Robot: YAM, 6 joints.
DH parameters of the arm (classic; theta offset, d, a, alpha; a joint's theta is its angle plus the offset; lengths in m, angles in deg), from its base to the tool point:
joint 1: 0 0.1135 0.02 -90
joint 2: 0 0 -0.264 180
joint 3: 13.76 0 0.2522 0
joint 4: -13.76 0 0.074 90
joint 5: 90 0 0 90
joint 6: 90 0.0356 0 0
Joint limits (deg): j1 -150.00..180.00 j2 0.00..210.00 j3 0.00..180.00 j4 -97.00..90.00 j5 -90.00..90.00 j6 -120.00..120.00
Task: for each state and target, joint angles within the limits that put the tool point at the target. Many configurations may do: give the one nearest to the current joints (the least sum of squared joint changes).
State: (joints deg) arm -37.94 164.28 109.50 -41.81 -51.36 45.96
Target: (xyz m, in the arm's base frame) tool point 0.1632 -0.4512 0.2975
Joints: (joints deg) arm -73.49 124.61 120.22 -46.63 -52.43 45.96
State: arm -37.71 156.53 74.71 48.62 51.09 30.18
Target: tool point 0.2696 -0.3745 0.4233
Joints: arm -50.86 116.46 104.39 55.03 49.99 30.18
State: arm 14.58 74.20 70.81 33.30 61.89 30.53
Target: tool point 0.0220 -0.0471 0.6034
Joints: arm -24.46 52.83 90.45 37.71 71.53 30.53
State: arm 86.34 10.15 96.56 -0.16 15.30 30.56
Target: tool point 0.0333 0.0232 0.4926
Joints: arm 64.42 29.38 67.63 -8.83 34.22 30.56
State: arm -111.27 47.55 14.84 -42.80 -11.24 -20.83
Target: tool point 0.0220 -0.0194 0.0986
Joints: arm -89.49 50.92 5.97 -74.18 -37.81 -20.83
